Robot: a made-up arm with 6 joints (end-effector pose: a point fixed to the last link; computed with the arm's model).
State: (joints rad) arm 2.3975 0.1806 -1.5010 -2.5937 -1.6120 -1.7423
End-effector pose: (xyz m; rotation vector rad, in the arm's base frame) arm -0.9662 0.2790 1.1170 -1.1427 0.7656 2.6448
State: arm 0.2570 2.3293 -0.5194 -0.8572 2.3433 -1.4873
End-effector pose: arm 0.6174 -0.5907 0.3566 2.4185 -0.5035 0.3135
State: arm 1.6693 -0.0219 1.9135 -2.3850 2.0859 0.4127
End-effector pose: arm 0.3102 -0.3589 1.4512 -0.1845 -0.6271 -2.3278
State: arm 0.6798 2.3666 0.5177 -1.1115 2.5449 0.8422
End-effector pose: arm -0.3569 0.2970 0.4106 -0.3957 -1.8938 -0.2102
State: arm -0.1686 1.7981 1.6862 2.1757 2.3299 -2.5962
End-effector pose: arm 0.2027 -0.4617 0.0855 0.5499 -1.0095 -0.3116
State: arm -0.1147 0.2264 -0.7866 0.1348 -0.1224 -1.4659
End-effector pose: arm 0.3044 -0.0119 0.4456 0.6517 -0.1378 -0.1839
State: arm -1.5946 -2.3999 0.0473 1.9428 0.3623 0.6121
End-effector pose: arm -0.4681 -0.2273 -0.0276 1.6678 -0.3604 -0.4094
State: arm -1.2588 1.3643 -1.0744 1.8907 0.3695 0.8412
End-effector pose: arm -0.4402 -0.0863 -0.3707 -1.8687 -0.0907 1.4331
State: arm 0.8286 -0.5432 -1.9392 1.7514 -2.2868 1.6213
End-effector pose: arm 0.2957 0.1585 0.5962 -0.2962 -1.8489 -1.0285
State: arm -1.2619 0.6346 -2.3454 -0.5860 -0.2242 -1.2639
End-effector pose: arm -0.1434 0.5050 -0.8343 -1.7275 0.9481 -0.1776
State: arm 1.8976 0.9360 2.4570 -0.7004 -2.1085 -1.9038
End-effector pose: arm 0.9817 -0.0273 0.2574 -2.6675 -0.9958 -0.4723
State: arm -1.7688 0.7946 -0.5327 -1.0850 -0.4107 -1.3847
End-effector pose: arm 0.3786 -0.2518 -0.4299 -1.1210 1.1763 -1.8998
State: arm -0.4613 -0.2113 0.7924 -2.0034 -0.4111 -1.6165
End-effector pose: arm 0.7450 -0.5732 -0.5643 0.7077 2.2877 -1.2849
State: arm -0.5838 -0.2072 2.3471 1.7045 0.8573 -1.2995
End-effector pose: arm -0.0860 -0.0578 -0.4162 1.7476 -1.5129 -0.7666
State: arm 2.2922 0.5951 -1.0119 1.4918 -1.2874 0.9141
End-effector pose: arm -0.1779 0.0435 0.4945 -1.0366 1.8482 1.7012
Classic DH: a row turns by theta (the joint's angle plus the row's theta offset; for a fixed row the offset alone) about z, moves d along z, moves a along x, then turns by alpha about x. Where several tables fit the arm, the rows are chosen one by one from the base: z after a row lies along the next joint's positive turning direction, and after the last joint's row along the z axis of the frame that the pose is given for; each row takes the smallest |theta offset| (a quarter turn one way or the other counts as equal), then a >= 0, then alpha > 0; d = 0 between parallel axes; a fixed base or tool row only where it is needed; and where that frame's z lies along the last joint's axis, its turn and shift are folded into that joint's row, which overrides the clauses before.
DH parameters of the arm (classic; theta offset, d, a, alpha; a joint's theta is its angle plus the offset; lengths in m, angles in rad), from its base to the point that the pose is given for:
base (fixed): 0 0.17 0 1.5708
joint 1: 0 0.05 0.36 1.5708
joint 2: -1.5708 0.31 0.03 -1.5708
joint 3: 1.5708 0.18 0.22 -1.5708
joint 4: 1.5708 0.07 0.38 1.5708
joint 5: 1.5708 0.11 0.05 1.5708
joint 6: 0 -0.18 -0.1 -1.5708
tool (fixed): 1.5708 0.32 0 0

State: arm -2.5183 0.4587 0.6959 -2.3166 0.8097 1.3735
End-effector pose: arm -0.5130 -0.3816 -0.4991 -2.2511 -2.0967 0.1787
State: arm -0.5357 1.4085 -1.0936 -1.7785 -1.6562 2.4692
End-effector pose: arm 0.7723 -0.0290 -0.0757 -0.7285 -1.2664 -0.7313
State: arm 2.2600 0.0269 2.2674 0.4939 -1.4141 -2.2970
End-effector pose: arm 0.3868 0.2916 0.4149 -1.8674 -1.1558 -0.3592
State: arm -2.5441 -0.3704 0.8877 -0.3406 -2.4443 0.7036
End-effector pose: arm -0.5609 -0.7071 0.0351 1.4092 -1.5257 -0.2099
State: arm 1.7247 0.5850 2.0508 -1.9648 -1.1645 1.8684
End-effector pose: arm 0.5347 -0.3031 0.6240 -1.6387 -1.0433 0.1929
